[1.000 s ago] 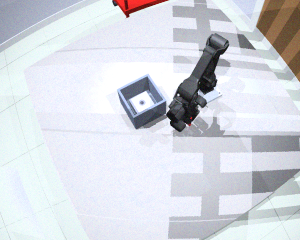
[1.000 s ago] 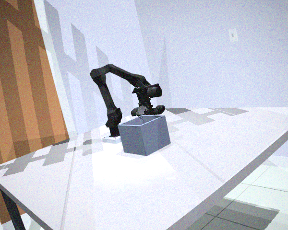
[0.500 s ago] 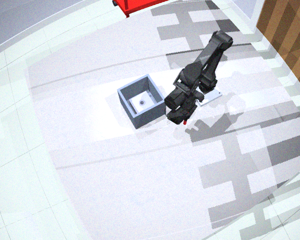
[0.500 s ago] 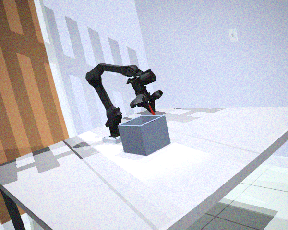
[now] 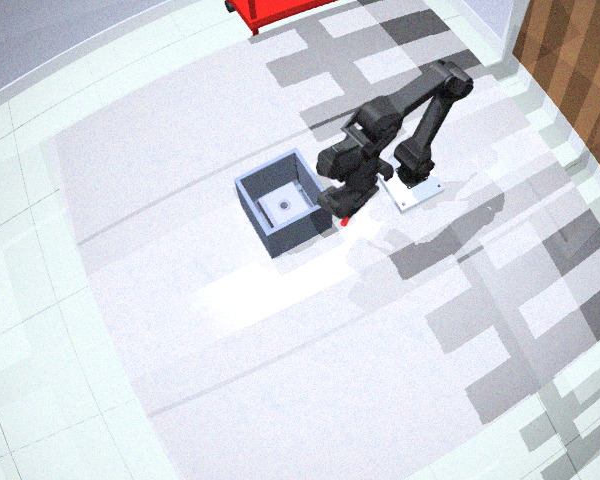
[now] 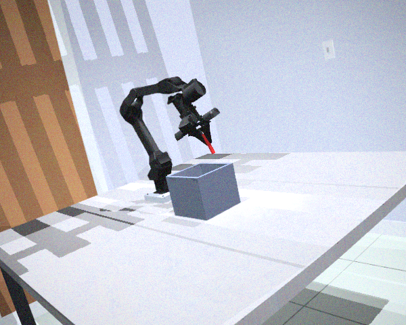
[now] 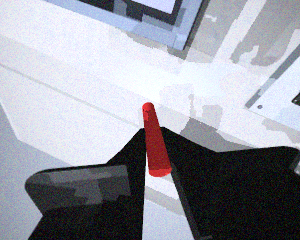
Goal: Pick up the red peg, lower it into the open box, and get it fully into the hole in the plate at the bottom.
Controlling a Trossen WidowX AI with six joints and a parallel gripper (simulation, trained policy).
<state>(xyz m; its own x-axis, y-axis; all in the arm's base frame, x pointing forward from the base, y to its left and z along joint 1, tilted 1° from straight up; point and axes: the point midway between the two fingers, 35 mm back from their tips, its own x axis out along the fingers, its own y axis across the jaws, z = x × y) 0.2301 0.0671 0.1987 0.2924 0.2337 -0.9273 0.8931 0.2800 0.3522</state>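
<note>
Now: the pale plate 150 mm to the right of my gripper tip, 140 mm below it and 80 mm ahead of it. From my gripper tip the other things lie so: red peg: 10 mm to the right.
</note>
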